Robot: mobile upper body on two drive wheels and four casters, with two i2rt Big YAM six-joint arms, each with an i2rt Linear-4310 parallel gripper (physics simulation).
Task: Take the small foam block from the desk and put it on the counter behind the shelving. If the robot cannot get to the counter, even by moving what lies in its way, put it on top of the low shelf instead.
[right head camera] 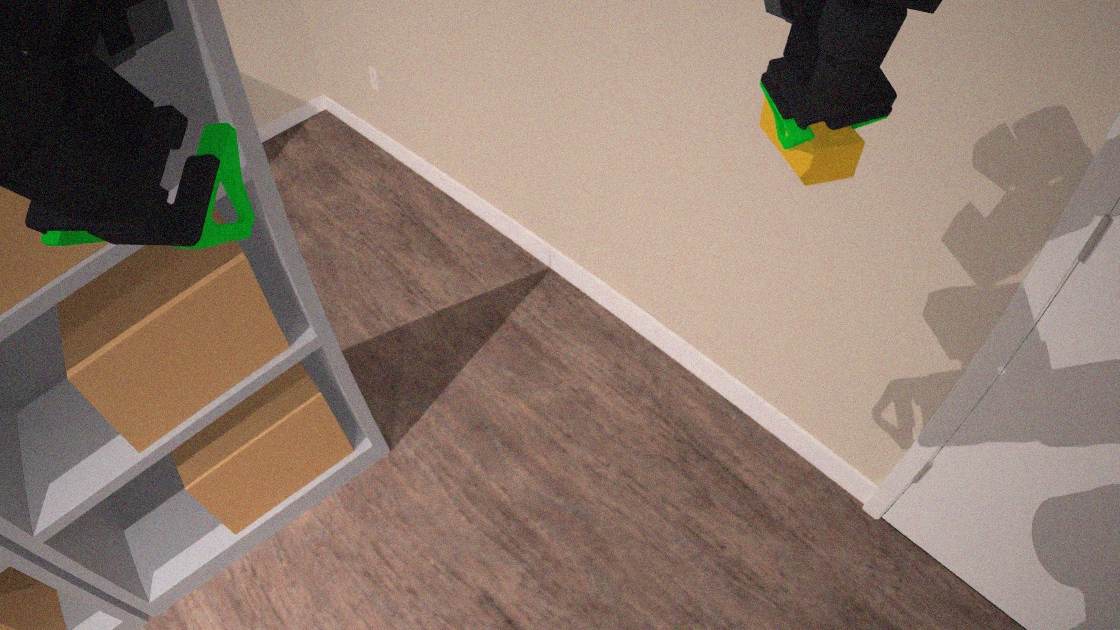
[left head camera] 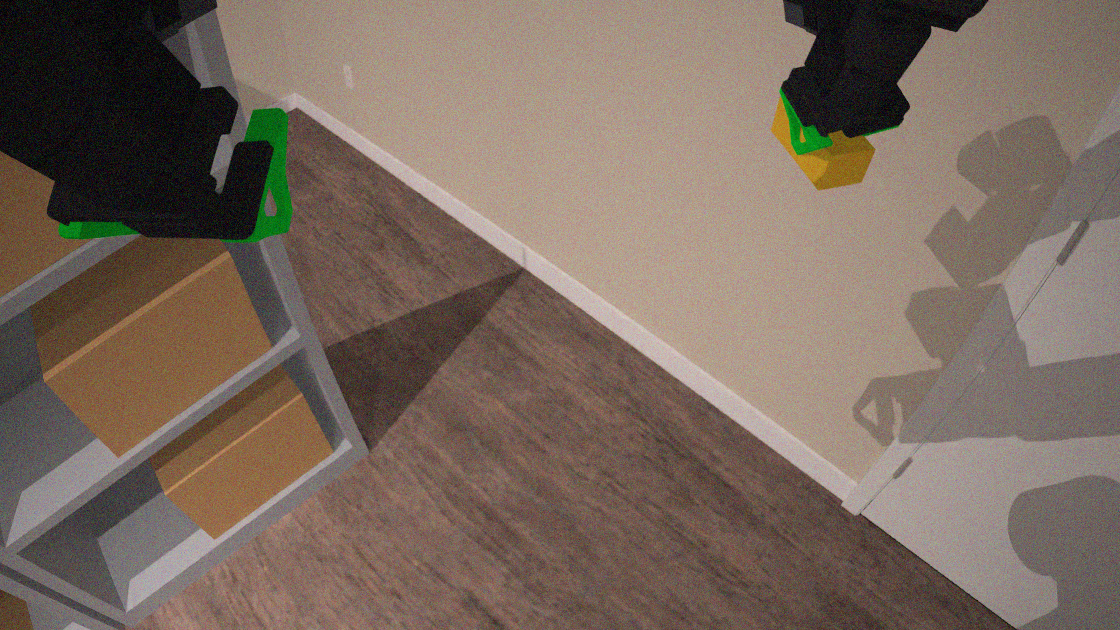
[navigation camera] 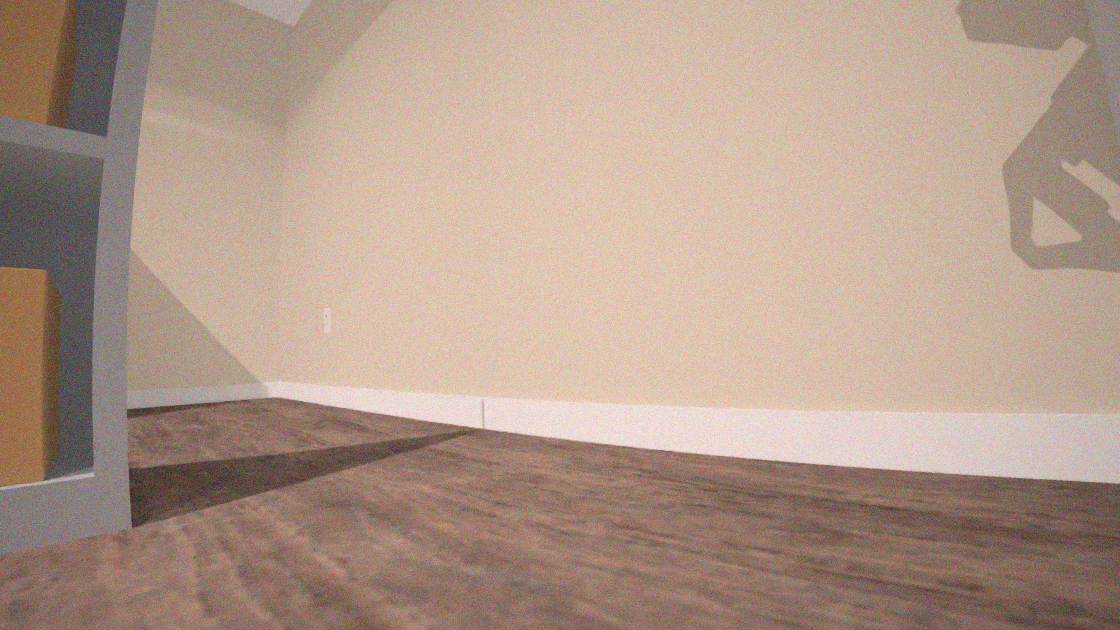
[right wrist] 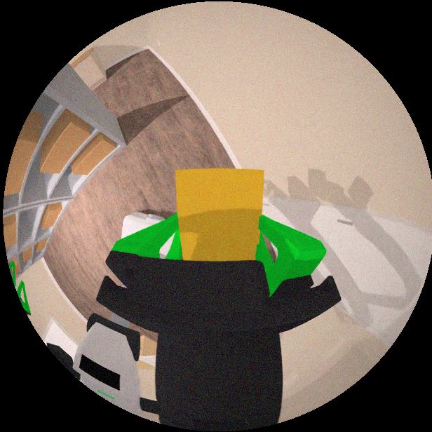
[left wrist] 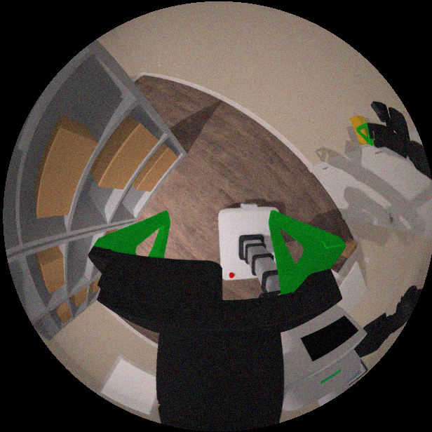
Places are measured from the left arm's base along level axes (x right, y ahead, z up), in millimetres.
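Where they show: left gripper, fingertip midpoint: (right head camera: 195,227) (left head camera: 223,220); right gripper, fingertip midpoint: (right head camera: 809,135) (left head camera: 820,142).
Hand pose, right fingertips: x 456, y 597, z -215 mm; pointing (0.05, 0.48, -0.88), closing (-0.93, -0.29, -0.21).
Observation:
Each offset is from my right fingertips to the top centre of the thing. "spot": to the spot under its first point.
The yellow foam block @(dz +36, dx -1, dy -5 mm) (left head camera: 844,166) (right head camera: 834,162) (left wrist: 356,127) (right wrist: 220,200) is held off the floor in my right gripper (left head camera: 838,139) (right head camera: 826,133) (right wrist: 218,215), whose green fingers press on its two sides. My left gripper (left head camera: 178,235) (right head camera: 144,241) (left wrist: 219,215) is open and empty, high beside the shelving. The tall grey shelving @(spot: dz -911, dx -798, dy +297 mm) (left head camera: 336,399) (right head camera: 352,391) (left wrist: 152,117) (right wrist: 100,115) (navigation camera: 113,313) stands at the picture's left. No counter or low shelf can be made out for certain.
Brown boxes (left head camera: 156,360) (navigation camera: 23,376) fill some shelving compartments. In the right wrist view, a tan box-like thing (right wrist: 91,72) shows past the shelving's end; I cannot tell what it is. A beige wall (left head camera: 587,156) (navigation camera: 626,235) runs behind, and a white door @(spot: dz -282, dx +652, dy +59 mm) (left head camera: 1073,309) (right head camera: 1088,313) stands right.

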